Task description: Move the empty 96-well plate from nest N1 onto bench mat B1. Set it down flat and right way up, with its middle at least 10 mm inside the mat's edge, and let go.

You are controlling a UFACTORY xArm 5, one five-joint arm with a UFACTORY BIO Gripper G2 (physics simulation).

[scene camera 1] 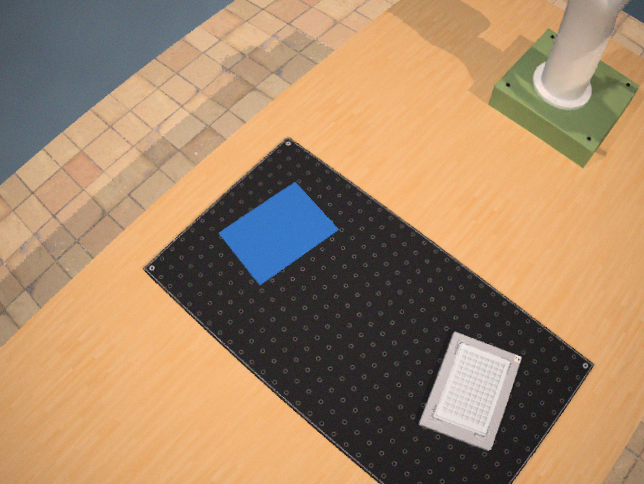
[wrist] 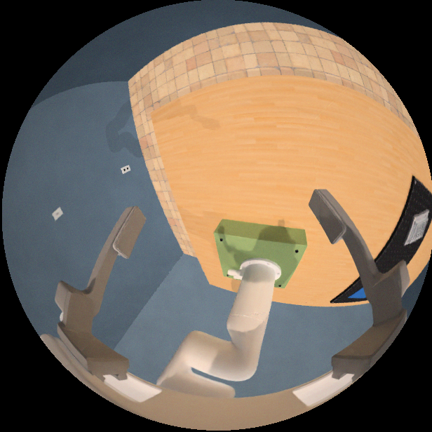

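Seen in the pictures: arm's base, origin of the base link: [scene camera 1: 561, 86].
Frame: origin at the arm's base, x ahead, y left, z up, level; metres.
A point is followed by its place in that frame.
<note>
The white 96-well plate [scene camera 1: 472, 387] @(x 0.644, y 0.079, z -0.024 m) sits in the grey nest [scene camera 1: 438, 385] @(x 0.662, y 0.030, z -0.037 m) on the near right part of the black board. The plate and nest also show small at the right edge of the wrist view, where the plate [wrist: 418, 228] is pale. The blue bench mat [scene camera 1: 278, 233] @(x 0.553, y -0.332, z -0.047 m) [wrist: 358, 293] lies flat on the far left part of the board, with nothing on it. My gripper [wrist: 229, 224] is open and empty, its two fingers wide apart. It is far from the plate and the mat, and does not show in the scene view.
The black perforated board [scene camera 1: 333, 333] @(x 0.664, y -0.158, z -0.049 m) [wrist: 395, 257] lies on the wooden table [scene camera 1: 104, 374] @(x 0.921, y -0.454, z -0.062 m) [wrist: 250, 135]. The arm's green base block [scene camera 1: 538, 122] @(x 0.101, y -0.013, z -0.022 m) [wrist: 265, 232] stands beyond the board at the back right, carrying the pale arm [scene camera 1: 577, 52] @(x 0.051, y 0.003, z 0.143 m) [wrist: 252, 300]. A tiled strip [scene camera 1: 171, 119] borders the table.
</note>
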